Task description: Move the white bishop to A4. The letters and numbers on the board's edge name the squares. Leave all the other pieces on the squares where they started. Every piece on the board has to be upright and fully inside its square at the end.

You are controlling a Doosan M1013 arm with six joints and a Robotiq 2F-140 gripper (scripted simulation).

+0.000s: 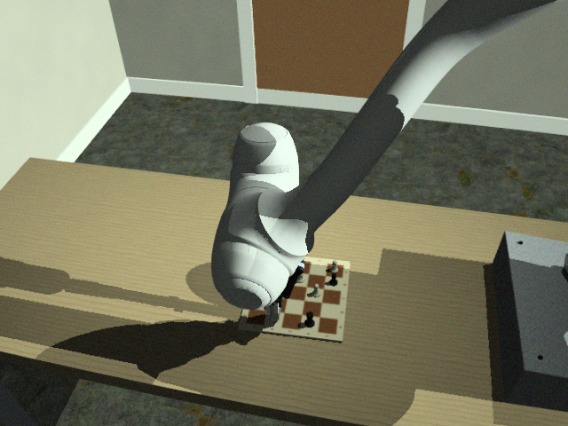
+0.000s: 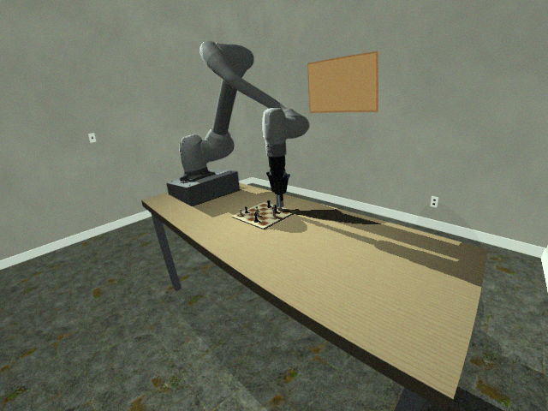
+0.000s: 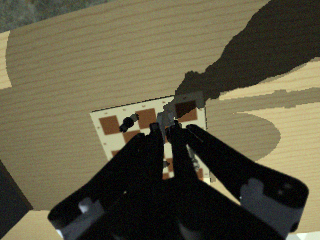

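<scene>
Now: the white bishop 3 cm below my hand. Round my hand: chessboard: 4 cm behind, 8 cm to the right, 5 cm below; then black pawn: 12 cm behind, 12 cm to the right, 4 cm below.
</scene>
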